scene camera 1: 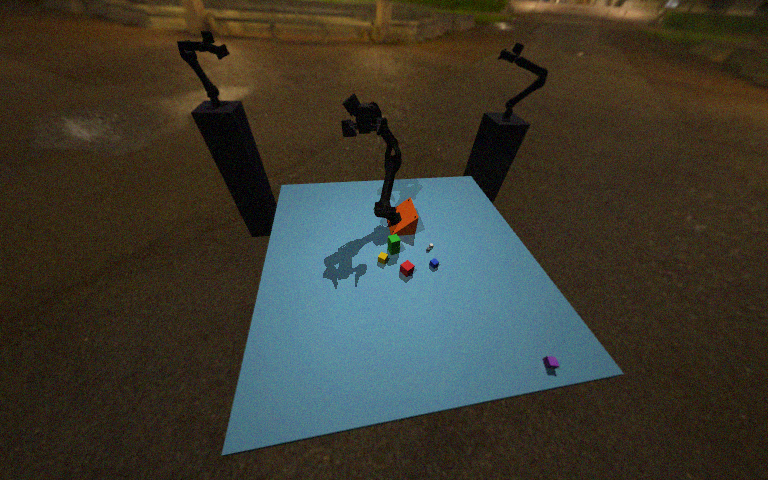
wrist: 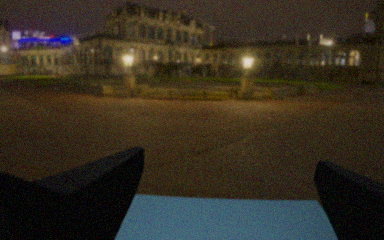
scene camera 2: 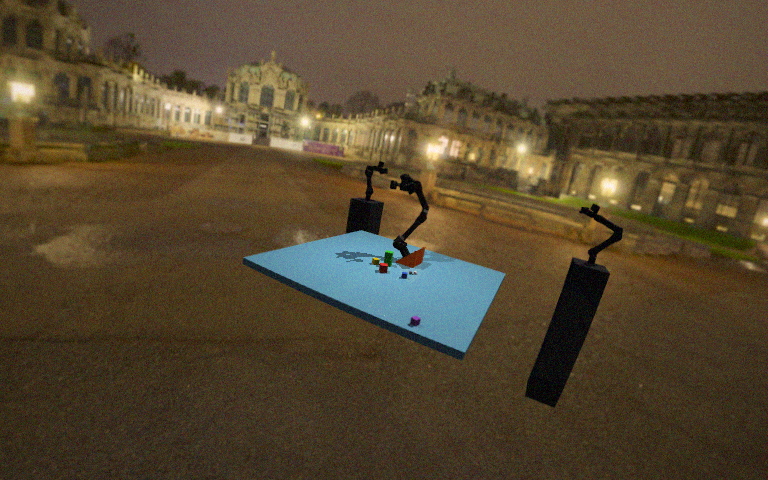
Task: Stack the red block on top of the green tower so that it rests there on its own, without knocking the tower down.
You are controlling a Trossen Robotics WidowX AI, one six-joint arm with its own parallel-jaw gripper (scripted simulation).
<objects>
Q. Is my gripper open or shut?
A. Open.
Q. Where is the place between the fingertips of my gripper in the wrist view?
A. At 230, 164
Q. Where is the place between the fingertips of my gripper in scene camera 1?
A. At 367, 133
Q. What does my gripper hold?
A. Nothing.
</objects>
